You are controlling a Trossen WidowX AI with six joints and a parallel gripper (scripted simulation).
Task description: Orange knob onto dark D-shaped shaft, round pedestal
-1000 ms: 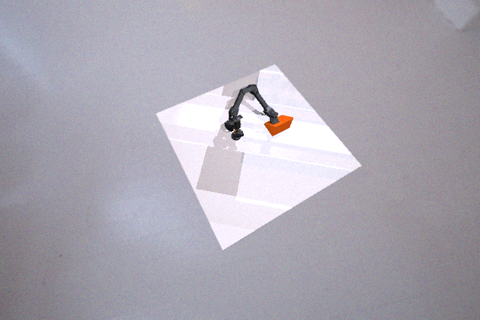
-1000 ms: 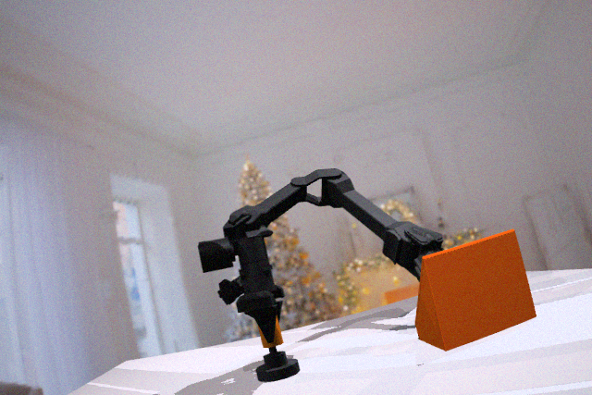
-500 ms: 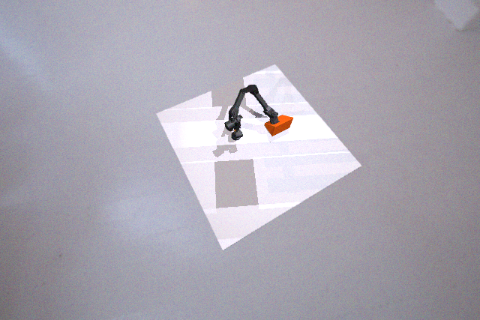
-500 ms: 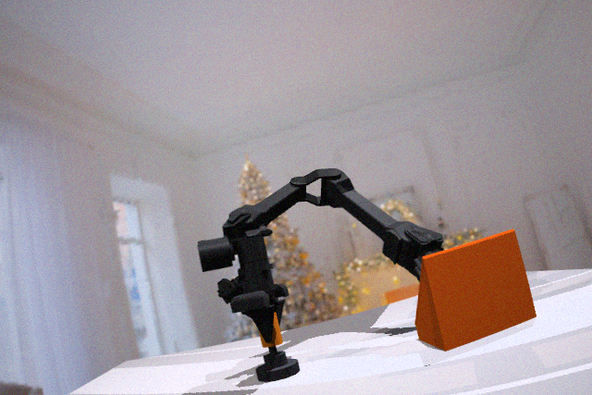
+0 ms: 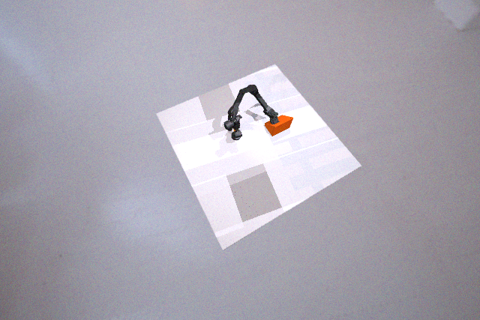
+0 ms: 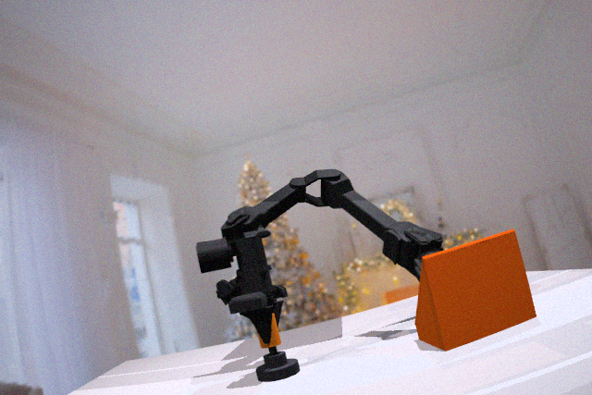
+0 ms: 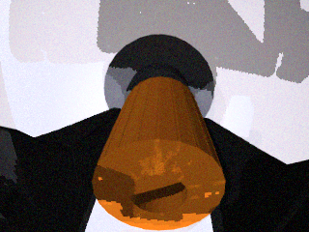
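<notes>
Now: the orange knob 2 cm above my gripper tip. From my gripper tip the other things lie so: dark pedestal 4 cm below.
</notes>
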